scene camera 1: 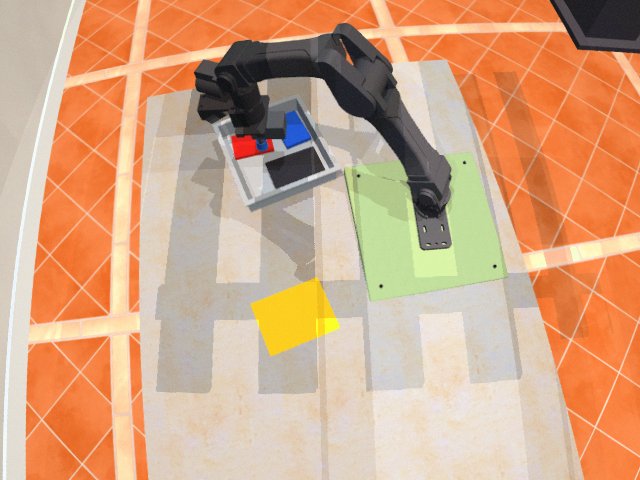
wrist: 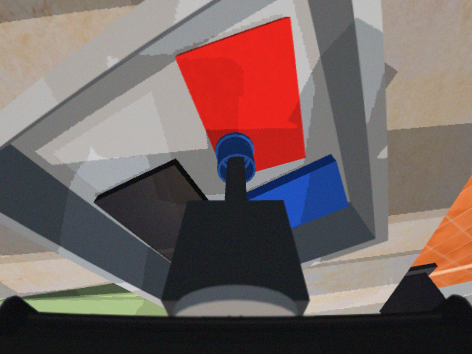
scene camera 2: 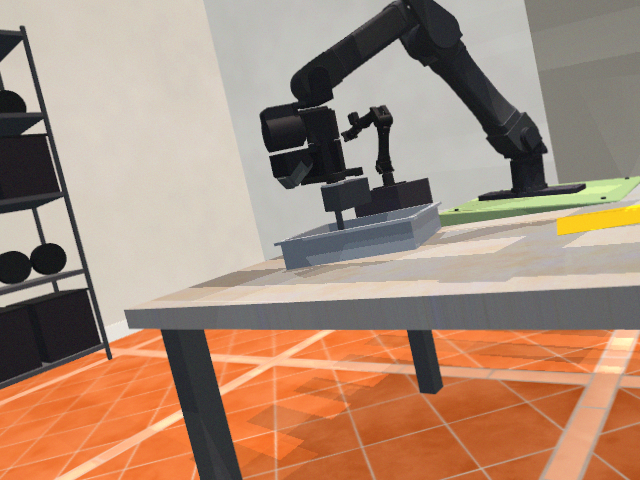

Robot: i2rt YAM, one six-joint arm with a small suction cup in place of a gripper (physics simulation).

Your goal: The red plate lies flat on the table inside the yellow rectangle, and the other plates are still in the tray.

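Frame: origin at the arm's base, x back, y right, z up, level; metres.
Seen in the pictures: hand, its tool point: (scene camera 1: 263, 148) (wrist: 235, 144); arm's base, origin of its link: (scene camera 1: 428, 206) (scene camera 2: 530, 194).
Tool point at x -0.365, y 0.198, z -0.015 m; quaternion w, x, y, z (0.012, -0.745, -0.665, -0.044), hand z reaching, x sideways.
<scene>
Pixels of each thing's top centre, then the offset from my tool point to it. "pt": a spot on its surface instead.
- red plate, centre of its top: (wrist: 251, 115) (scene camera 1: 252, 142) dx -0.026, dy +0.013, dz +0.010 m
- grey tray, centre of its top: (wrist: 207, 218) (scene camera 2: 362, 221) (scene camera 1: 273, 145) dx +0.029, dy -0.028, dz +0.047 m
- blue plate, centre of its top: (wrist: 294, 206) (scene camera 1: 291, 127) dx +0.070, dy +0.048, dz +0.011 m
- black plate, centre of its top: (wrist: 174, 226) (scene camera 1: 295, 168) dx +0.076, dy -0.071, dz +0.010 m
- yellow rectangle, a spot on its surface: (scene camera 1: 290, 316) pt dx +0.045, dy -0.415, dz -0.002 m
The red plate (scene camera 1: 244, 148) (wrist: 252, 81) lies flat in the far left part of the grey tray (scene camera 1: 294, 190) (scene camera 2: 366, 238) (wrist: 340, 88). A blue plate (scene camera 1: 296, 130) (wrist: 315, 189) and a black plate (scene camera 1: 294, 167) (wrist: 147, 204) lie in the tray beside it. My suction cup (scene camera 1: 261, 144) (wrist: 234, 154) sits down on the red plate near the edge that faces the blue plate. In the side view the cup is hidden behind the tray wall. The yellow rectangle (scene camera 1: 290, 316) is marked on the table well in front of the tray, with nothing on it.
The arm's base stands on a green mat (scene camera 1: 390, 238) (scene camera 2: 499, 207) to the right of the tray. The tray walls rise around the plates. The table edge runs close behind the tray on the far left.
</scene>
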